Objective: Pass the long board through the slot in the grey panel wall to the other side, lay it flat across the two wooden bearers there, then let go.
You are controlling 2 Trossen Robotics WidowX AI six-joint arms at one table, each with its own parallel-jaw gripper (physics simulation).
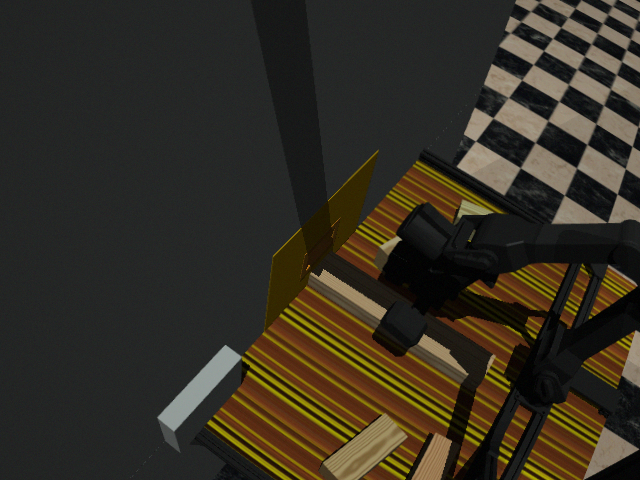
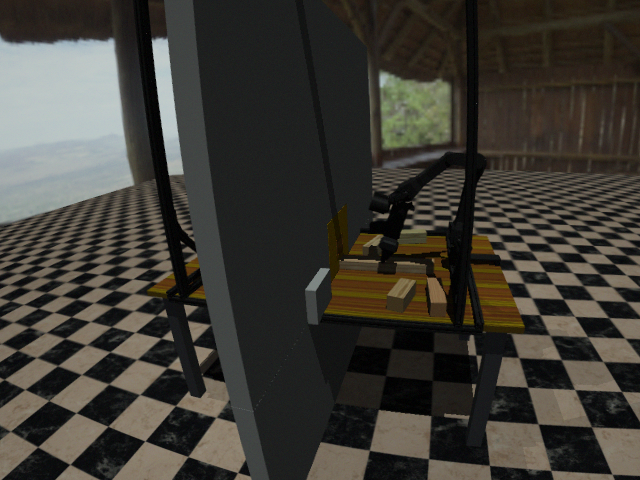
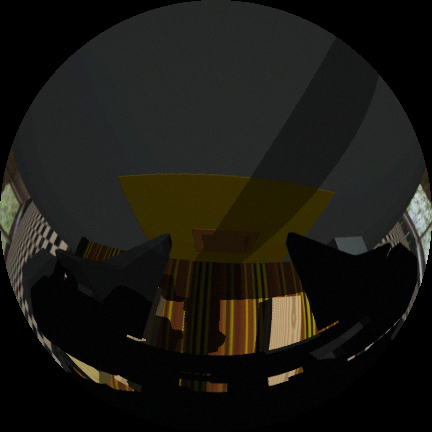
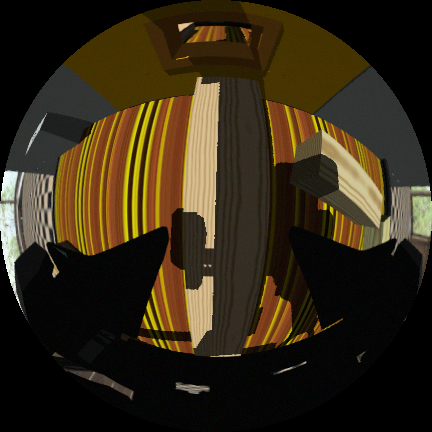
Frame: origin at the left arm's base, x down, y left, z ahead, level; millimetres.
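Where they show: left gripper, between the fingertips: (image 3: 230, 239); right gripper, between the fingertips: (image 2: 383, 257) (image 4: 230, 232); right arm's base, origin of its link: (image 1: 535, 392).
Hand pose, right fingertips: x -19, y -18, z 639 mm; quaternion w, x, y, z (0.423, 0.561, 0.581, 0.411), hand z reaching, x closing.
Note:
Things, the pixels of their top centre, and the offset from my right fingertips. "pt": a spot on its surface instead.
- long board, centre of its top: (image 4: 225, 247) (image 1: 404, 315) (image 2: 386, 259) dx +6, dy -3, dz +13 mm
- wooden bearer, centre of its top: (image 3: 283, 356) dx +1, dy -128, dz -419 mm
- wooden block, centre of its top: (image 4: 363, 187) (image 1: 418, 237) (image 2: 376, 240) dx -11, dy +143, dz -46 mm
- greenish block, centre of its top: (image 1: 498, 224) (image 2: 406, 231) dx -8, dy +285, dz +65 mm
- reddish, centre of its top: (image 2: 436, 289) dx -5, dy -233, dz +186 mm
- grey block, a spot on its surface: (image 1: 199, 390) pt dx -61, dy -329, dz -139 mm
The long board (image 1: 351, 291) (image 2: 408, 266) (image 4: 242, 200) lies on the striped table, half in shadow, one end toward the slot (image 1: 303, 266) (image 3: 197, 241) (image 4: 160, 42) in the grey panel wall (image 1: 155, 155) (image 2: 268, 155) (image 3: 200, 100). My right gripper (image 1: 413, 310) (image 2: 383, 237) (image 4: 230, 232) is open and empty above the board, its fingers on either side of it. On the other side, my left gripper (image 3: 230, 239) is open and empty, facing the wall. Below it one wooden bearer (image 3: 286, 320) shows; the other bearer (image 3: 159, 305) is mostly hidden by a finger.
A wooden block (image 1: 387, 251) (image 4: 350, 175) and a greenish block (image 1: 473, 208) (image 2: 412, 237) lie beyond the board. Two more blocks, one pale (image 1: 364, 446) (image 2: 401, 294) and one reddish (image 1: 433, 457) (image 2: 435, 297), lie nearer. A grey block (image 1: 199, 390) (image 2: 317, 297) juts from the wall.

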